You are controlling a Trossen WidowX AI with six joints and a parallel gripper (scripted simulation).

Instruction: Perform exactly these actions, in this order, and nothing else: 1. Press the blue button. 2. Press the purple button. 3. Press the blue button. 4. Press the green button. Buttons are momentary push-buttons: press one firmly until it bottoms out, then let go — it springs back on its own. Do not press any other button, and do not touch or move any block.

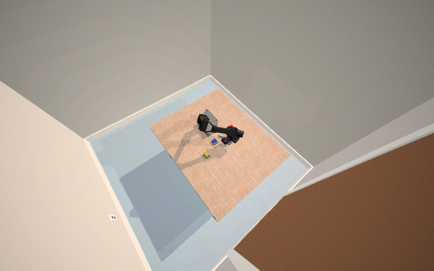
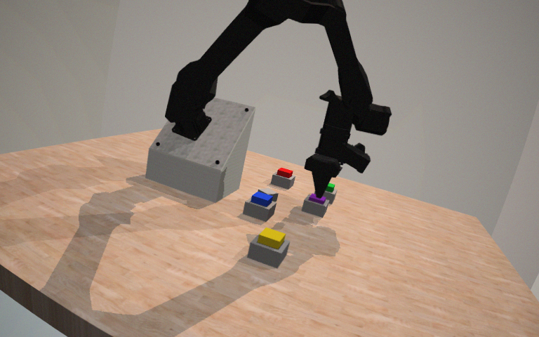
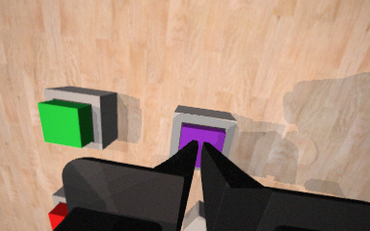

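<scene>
The purple button lies 10 mm below my gripper tip. From my gripper tip the other things lie so: blue button 80 mm behind, 120 mm to the right; green button 10 mm behind, 110 mm to the left; small grey block 100 mm behind, 30 mm to the right, 20 mm below.
</scene>
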